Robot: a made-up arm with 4 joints.
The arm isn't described. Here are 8 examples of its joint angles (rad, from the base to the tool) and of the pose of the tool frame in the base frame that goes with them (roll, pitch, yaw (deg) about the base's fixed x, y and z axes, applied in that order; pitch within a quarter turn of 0, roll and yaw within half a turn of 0; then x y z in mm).
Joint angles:
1: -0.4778 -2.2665 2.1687 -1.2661
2: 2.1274 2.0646 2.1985 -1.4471
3: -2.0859 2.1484 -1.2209 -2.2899
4: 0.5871 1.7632 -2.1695 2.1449
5: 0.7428 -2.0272 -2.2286 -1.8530
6: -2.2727 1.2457 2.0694 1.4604
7: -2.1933 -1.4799 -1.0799 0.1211
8: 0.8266 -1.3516 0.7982 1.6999
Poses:
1: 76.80 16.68 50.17 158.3 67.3 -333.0
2: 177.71 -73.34 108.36 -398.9 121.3 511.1
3: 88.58 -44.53 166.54 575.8 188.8 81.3
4: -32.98 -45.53 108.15 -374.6 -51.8 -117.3
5: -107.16 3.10 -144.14 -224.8 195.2 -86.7
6: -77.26 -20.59 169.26 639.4 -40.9 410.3
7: 172.22 -11.10 93.98 326.7 53.2 371.2
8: 98.84 -3.53 178.35 -254.6 185.9 -272.2
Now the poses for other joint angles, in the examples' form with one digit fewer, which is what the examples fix.
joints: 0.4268 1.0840 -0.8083 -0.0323
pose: -67.9 10.5 -62.5 -389 107 -69
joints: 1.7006 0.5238 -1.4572 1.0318
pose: 175.8 0.3 -95.7 -379 97 290
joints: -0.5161 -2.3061 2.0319 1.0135
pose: 108.3 7.2 -173.2 310 270 -382
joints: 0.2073 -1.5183 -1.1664 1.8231
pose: -100.6 33.6 -20.8 -121 252 -179
